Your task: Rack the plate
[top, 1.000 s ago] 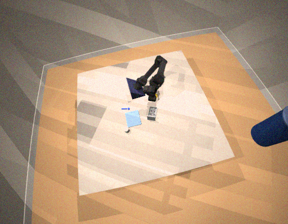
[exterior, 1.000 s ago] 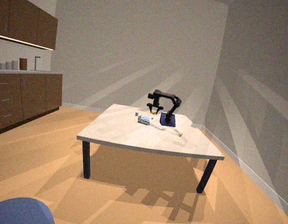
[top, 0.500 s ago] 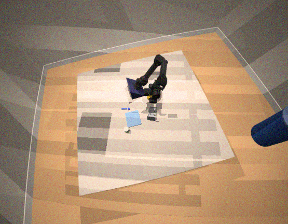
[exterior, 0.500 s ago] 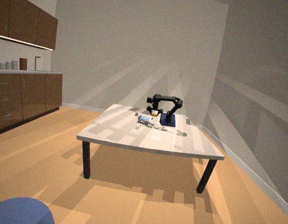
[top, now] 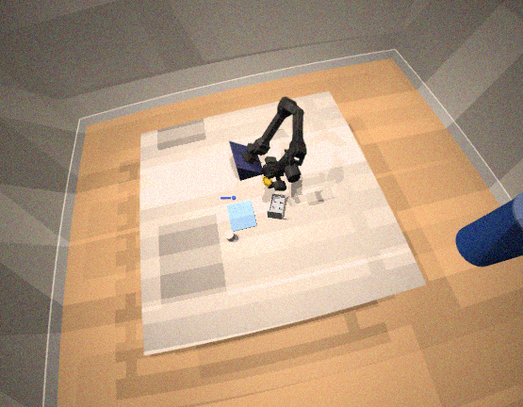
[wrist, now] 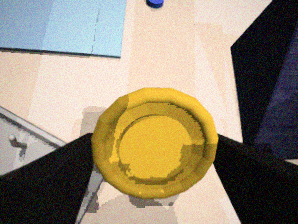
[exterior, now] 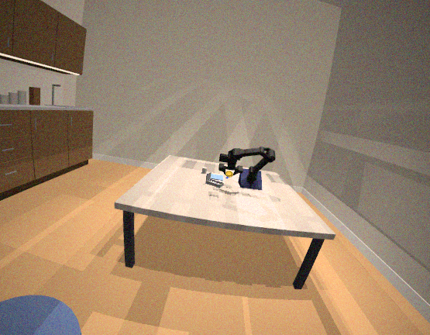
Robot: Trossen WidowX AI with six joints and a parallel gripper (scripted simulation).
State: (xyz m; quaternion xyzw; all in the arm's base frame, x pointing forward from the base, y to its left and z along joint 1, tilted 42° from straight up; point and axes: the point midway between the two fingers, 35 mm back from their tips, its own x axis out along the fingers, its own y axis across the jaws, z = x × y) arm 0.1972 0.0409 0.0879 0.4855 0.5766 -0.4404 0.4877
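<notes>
My gripper tip is 100 mm short of the grey dish rack, 30 mm to the right of it and 70 mm above it. The rest, counted from my gripper tip: blue utensil: 10 mm behind, 210 mm to the right, 90 mm below; white cup: 210 mm ahead, 230 mm to the right, 60 mm below; plate: 10 mm above.
</notes>
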